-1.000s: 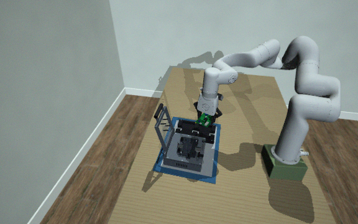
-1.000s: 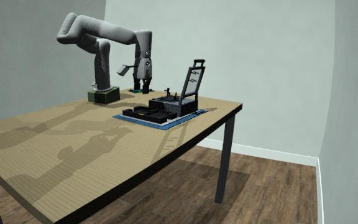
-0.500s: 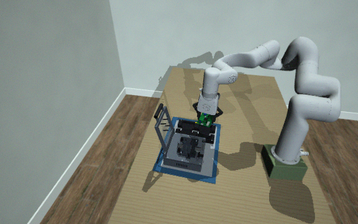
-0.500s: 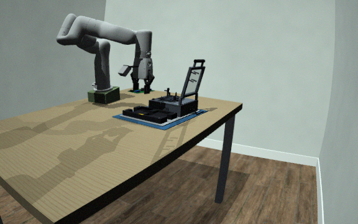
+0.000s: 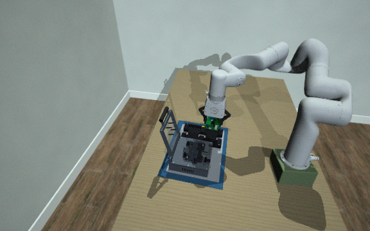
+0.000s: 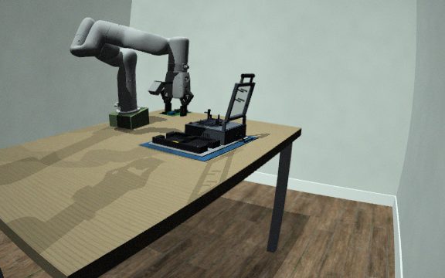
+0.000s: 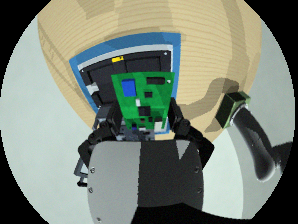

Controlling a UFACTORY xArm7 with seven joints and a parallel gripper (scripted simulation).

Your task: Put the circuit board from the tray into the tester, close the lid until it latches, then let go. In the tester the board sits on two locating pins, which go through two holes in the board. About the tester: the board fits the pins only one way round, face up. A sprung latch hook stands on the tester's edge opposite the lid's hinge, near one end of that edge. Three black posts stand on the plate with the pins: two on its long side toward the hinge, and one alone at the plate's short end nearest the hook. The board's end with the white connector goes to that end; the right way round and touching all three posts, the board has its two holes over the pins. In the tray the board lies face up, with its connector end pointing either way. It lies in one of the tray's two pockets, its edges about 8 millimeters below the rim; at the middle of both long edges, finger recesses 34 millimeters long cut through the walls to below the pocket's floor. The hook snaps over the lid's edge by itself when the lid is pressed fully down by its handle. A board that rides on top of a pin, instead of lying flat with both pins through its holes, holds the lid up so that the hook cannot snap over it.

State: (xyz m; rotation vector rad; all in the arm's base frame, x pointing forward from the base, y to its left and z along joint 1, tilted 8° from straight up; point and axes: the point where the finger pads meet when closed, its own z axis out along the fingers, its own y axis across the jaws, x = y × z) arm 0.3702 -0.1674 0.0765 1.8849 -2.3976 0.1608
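Right now my hand is right at the green circuit board. Also, from my hand: lid (210 mm ahead, 140 mm to the left, 60 mm above); tester plate (160 mm to the left, 90 mm ahead, 50 mm below).
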